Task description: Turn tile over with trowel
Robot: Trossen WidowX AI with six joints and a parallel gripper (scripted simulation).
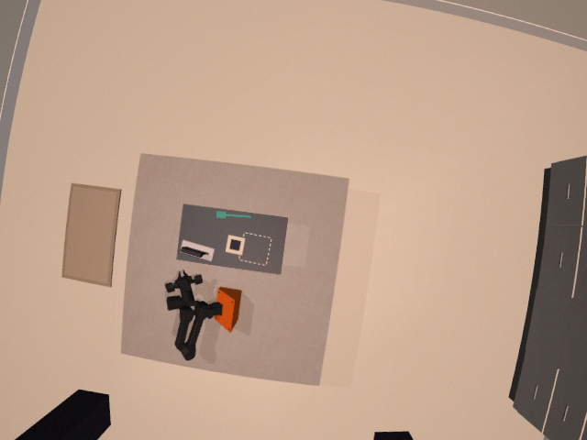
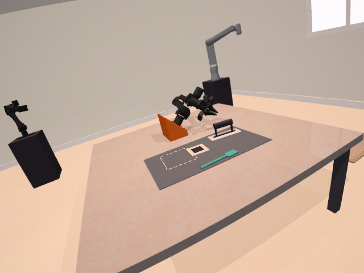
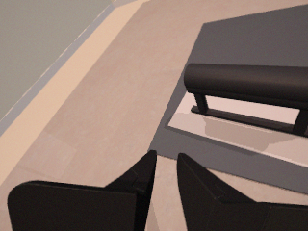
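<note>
Now: the dark mat 18 cm ahead of my gripper tip, 25 cm to the right of it and 13 cm below it. From my gripper tip the other things lie so: cream tile 15 cm ahead, 27 cm to the right, 10 cm below; green trowel 32 cm ahead, 23 cm to the right, 11 cm below.
</note>
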